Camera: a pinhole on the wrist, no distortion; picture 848 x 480 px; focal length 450.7 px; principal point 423.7 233.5 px. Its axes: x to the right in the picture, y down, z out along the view. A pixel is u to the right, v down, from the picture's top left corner.
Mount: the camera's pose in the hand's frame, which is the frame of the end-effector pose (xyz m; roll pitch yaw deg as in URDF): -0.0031 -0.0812 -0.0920 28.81 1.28 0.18
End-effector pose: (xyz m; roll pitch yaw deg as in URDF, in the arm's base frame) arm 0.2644 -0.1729 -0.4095 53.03 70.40 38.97
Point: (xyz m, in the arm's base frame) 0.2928 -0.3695 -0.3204
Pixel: 153 291
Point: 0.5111 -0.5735 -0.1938
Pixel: 215 290
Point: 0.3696 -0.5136 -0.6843
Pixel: 702 43
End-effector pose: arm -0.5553 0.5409 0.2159 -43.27 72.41 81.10
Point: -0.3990 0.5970 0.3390
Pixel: 55 15
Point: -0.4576 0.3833 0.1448
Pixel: behind the camera
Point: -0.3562 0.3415 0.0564
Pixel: behind the camera
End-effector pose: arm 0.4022 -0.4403 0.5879 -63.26 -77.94 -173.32
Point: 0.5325 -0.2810 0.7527
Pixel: outside the picture
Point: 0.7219 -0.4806 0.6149
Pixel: 367 237
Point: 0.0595 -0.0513 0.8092
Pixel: behind the camera
